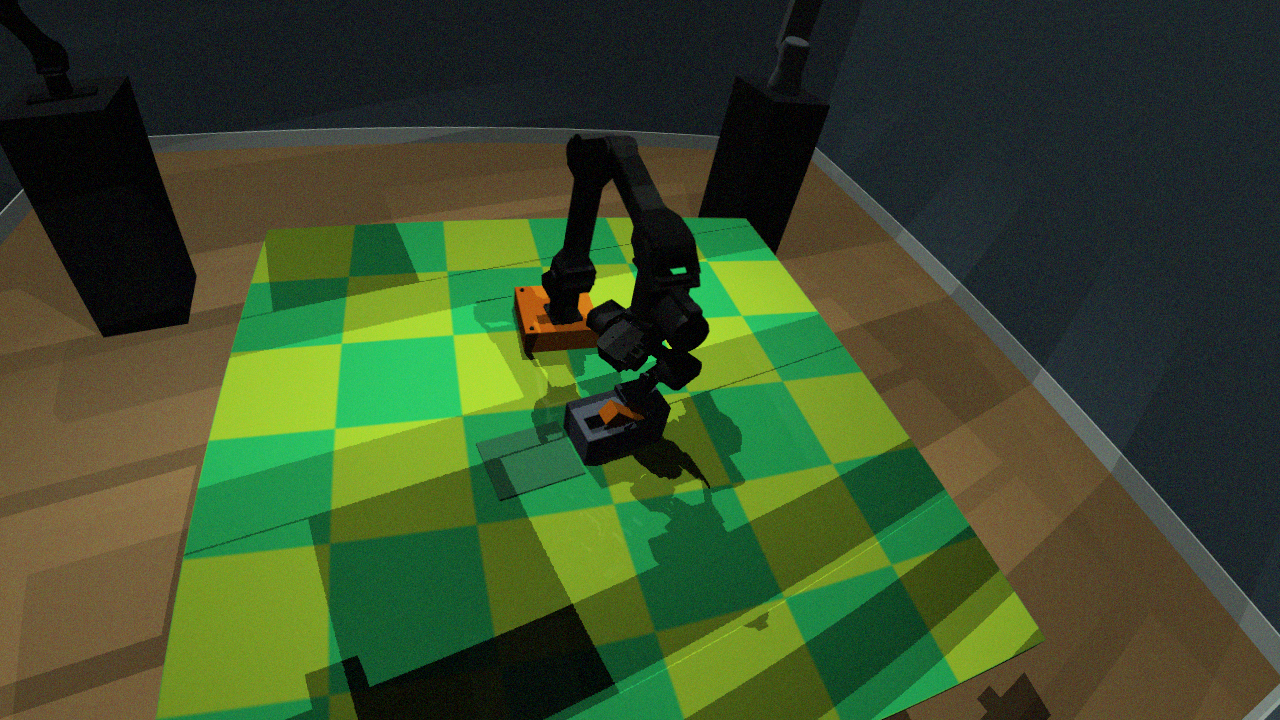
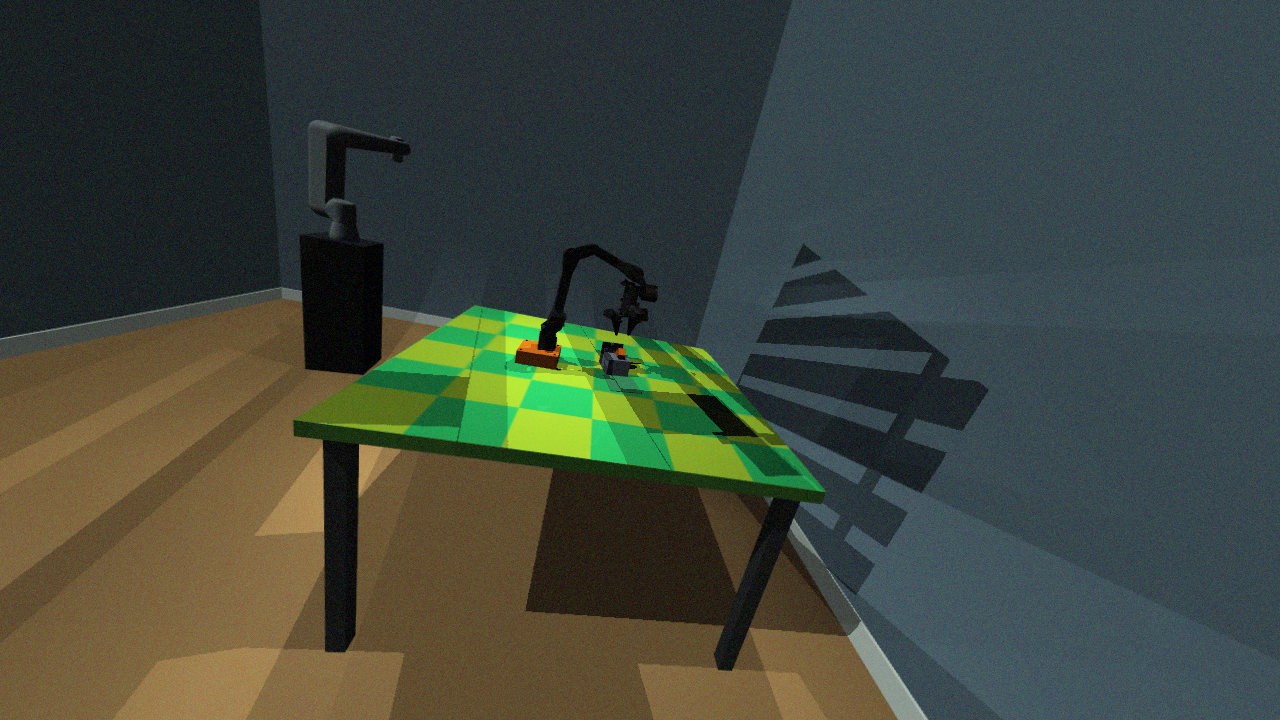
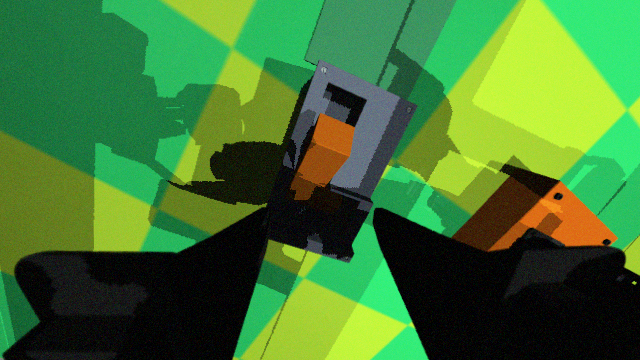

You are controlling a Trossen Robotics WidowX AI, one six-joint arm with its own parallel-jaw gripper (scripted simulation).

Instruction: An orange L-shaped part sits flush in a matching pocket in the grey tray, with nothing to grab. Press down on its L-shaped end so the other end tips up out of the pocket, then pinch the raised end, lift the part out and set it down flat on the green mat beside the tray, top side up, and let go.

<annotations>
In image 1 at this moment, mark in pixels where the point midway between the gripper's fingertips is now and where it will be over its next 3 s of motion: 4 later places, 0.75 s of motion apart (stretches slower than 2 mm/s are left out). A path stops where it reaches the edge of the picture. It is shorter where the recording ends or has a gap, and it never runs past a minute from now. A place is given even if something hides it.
My gripper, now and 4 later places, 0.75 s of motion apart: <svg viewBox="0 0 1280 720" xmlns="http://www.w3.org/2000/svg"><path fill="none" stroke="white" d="M633 381L621 396L618 410L617 415L618 404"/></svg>
</annotations>
